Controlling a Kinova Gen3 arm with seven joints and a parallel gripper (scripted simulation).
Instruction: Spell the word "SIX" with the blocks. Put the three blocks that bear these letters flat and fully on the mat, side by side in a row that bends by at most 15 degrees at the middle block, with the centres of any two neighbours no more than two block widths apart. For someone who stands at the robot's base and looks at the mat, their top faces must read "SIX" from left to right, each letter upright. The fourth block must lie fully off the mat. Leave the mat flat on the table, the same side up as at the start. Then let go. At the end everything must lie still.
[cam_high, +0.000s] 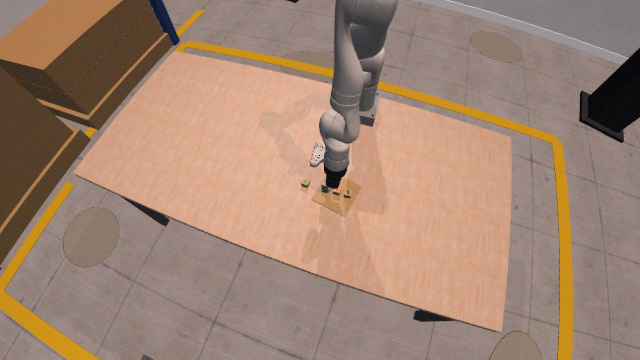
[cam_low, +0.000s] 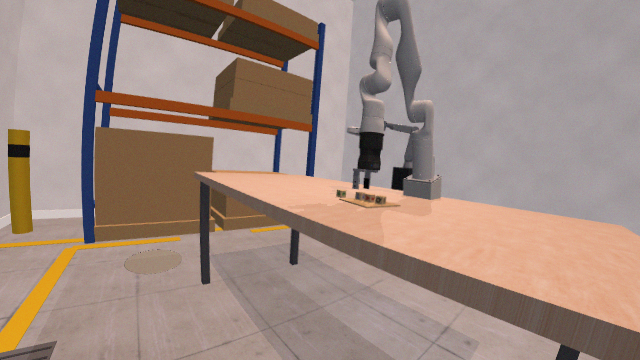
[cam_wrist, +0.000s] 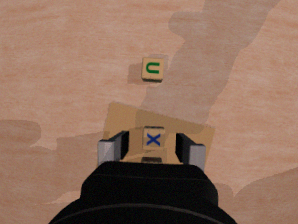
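The block lies 10 mm behind my hand, 40 mm to the left of it and 40 mm below it. From my hand the other things lie so: tan mat (10 mm behind, 40 mm to the left, 60 mm below).
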